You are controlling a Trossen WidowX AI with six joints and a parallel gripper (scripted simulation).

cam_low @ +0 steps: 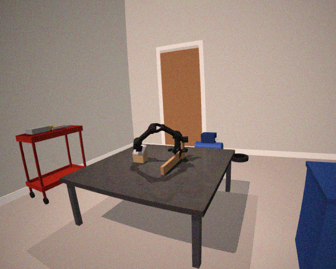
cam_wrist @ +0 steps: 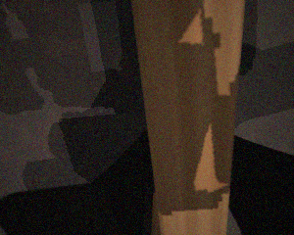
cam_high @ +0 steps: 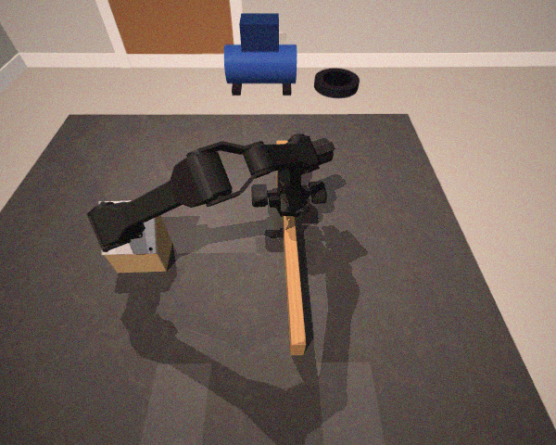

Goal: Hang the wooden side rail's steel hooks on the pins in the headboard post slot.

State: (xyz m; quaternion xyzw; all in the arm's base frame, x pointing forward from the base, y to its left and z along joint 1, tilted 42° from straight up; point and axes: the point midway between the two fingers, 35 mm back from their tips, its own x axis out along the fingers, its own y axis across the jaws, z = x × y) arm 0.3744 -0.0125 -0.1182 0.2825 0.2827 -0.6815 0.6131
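Now: gripper tip 10 mm short of the headboard post, 100 mm to the right of it and 50 mm below it.
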